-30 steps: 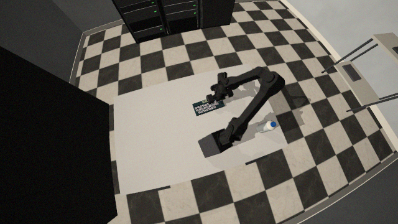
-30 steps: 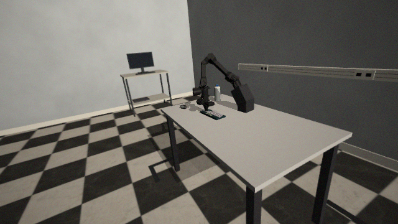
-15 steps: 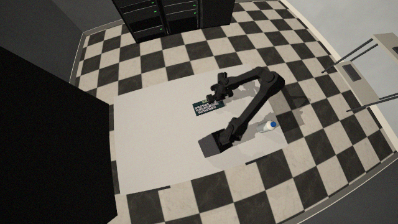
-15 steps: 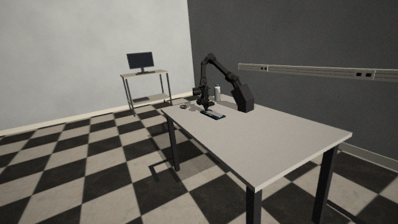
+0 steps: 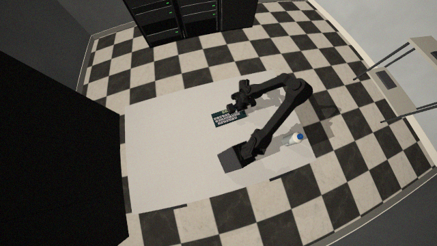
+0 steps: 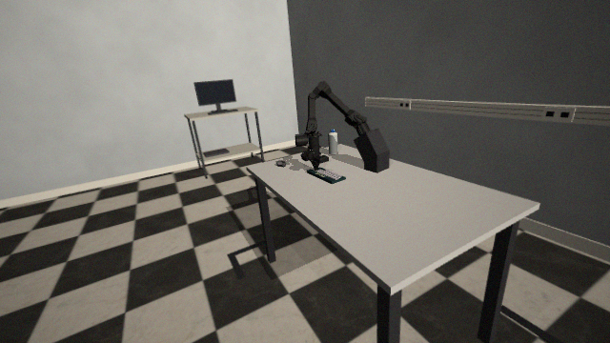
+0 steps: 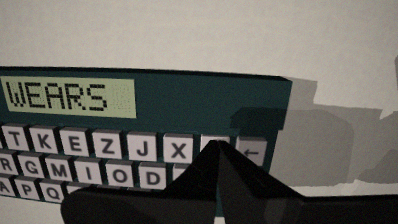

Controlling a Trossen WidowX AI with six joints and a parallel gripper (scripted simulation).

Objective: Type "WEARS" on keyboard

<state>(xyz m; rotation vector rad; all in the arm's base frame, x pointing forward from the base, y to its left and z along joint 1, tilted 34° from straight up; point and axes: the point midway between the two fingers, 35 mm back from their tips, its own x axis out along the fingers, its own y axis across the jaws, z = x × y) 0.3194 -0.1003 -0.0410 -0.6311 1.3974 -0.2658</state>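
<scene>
Right now my hand is 2 cm to the left of the left-arrow key and 3 cm above it. From my hand the other things lie so: dark object 14 cm ahead, 24 cm to the right, 3 cm below.
</scene>
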